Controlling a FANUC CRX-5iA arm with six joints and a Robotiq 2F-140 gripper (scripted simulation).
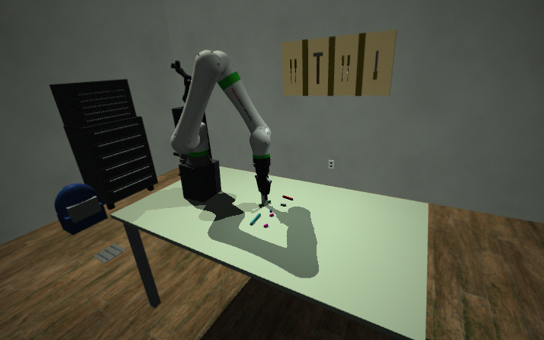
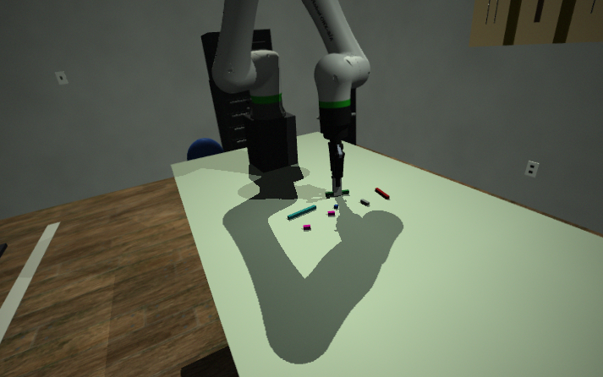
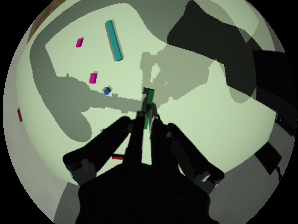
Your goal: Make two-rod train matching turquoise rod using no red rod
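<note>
Right now my hand is 7 cm short of the blue rod, 6 cm to the left of it and 3 cm above it. Also, from my hand: green rod (3 cm below); then grey rod (10 cm ahead, 3 cm to the left, 3 cm below); then red rod (11 cm to the left, 9 cm ahead, 3 cm below).
</note>
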